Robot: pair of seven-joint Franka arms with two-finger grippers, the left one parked.
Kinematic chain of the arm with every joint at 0, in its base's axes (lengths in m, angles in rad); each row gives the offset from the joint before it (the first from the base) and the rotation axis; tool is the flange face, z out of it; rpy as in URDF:
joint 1: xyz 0 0 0.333 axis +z
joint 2: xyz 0 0 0 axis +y
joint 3: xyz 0 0 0.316 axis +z
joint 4: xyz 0.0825 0 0 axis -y
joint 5: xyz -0.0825 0 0.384 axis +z
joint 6: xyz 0 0 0 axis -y
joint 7: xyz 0.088 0 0 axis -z
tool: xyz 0 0 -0.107 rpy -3.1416 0 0
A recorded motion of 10 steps. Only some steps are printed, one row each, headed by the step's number.
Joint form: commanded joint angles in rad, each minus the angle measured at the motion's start. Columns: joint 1, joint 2, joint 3, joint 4, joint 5, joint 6, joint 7.
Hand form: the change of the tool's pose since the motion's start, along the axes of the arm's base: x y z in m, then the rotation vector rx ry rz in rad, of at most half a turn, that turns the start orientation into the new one. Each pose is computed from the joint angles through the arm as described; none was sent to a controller.
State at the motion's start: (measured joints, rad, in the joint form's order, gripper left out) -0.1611 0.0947 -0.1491 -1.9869 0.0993 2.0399 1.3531
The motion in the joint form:
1: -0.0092 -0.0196 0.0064 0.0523 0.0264 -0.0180 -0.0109
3: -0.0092 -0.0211 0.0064 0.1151 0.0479 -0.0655 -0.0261
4: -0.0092 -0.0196 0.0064 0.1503 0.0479 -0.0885 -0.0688
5: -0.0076 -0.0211 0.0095 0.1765 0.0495 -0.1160 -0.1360
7: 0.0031 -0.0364 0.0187 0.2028 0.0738 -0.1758 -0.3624
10: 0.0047 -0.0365 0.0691 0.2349 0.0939 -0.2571 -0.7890
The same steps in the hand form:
1: 0.0069 -0.0021 0.0341 0.0098 -0.0607 -0.0018
3: 0.0136 -0.0018 0.0607 0.0254 -0.0855 0.0106
4: 0.0171 -0.0023 0.0747 0.0217 -0.1002 0.0566
5: 0.0188 0.0007 0.0857 0.0227 -0.1079 0.1314
7: 0.0177 0.0158 0.1021 0.0500 -0.1261 0.3763
10: 0.0210 0.0490 0.1108 0.0924 -0.1478 0.8567

